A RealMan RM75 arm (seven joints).
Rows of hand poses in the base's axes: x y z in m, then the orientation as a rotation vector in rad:
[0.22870 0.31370 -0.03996 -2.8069 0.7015 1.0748]
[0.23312 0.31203 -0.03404 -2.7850 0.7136 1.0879]
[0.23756 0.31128 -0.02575 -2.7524 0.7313 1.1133]
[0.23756 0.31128 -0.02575 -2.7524 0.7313 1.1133]
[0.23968 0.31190 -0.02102 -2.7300 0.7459 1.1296]
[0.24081 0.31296 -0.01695 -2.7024 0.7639 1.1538]
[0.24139 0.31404 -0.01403 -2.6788 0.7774 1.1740]
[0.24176 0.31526 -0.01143 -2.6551 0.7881 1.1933]
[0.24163 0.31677 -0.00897 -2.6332 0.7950 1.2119]
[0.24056 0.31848 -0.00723 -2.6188 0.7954 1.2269]
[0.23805 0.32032 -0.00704 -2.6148 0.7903 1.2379]
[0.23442 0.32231 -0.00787 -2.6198 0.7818 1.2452]
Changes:
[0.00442 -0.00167 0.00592 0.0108 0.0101 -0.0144]
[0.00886 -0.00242 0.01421 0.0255 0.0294 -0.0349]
[0.00886 -0.00242 0.01421 0.0255 0.0294 -0.0349]
[0.01098 -0.00180 0.01894 0.0345 0.0423 -0.0504]
[0.01211 -0.00074 0.02301 0.0444 0.0611 -0.0687]
[0.01269 0.00034 0.02593 0.0535 0.0769 -0.0835]
[0.01306 0.00156 0.02853 0.0638 0.0922 -0.0970]
[0.01293 0.00307 0.03099 0.0744 0.1067 -0.1078]
[0.01186 0.00478 0.03273 0.0825 0.1180 -0.1123]
[0.00935 0.00662 0.03292 0.0857 0.1254 -0.1098]
[0.00572 0.00861 0.03209 0.0841 0.1295 -0.1018]

